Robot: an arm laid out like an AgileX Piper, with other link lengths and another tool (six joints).
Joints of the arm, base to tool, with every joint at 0 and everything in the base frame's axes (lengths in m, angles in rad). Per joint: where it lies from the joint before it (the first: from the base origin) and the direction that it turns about. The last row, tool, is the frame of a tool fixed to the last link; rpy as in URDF.
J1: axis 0 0 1 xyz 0 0 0.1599
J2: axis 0 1 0 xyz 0 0 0
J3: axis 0 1 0 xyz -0.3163 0 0.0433
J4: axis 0.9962 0 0.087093 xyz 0.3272 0 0.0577
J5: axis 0 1 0 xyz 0 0 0
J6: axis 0.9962 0 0.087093 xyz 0.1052 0 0.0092
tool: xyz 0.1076 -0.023 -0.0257 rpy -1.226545 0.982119 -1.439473
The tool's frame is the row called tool.
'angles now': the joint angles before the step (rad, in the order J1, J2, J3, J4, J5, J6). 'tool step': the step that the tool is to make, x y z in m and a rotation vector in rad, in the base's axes. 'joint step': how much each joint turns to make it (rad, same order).
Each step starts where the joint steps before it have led.
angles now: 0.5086 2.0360 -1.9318 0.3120 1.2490 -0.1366
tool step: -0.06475 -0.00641 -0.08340 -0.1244 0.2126 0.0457
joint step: 0.0528 -0.0035 0.2521 0.0005 -0.0042 0.0058
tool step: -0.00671 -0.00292 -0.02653 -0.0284 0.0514 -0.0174
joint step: 0.0000 0.0347 0.0321 0.0040 -0.0126 0.0130
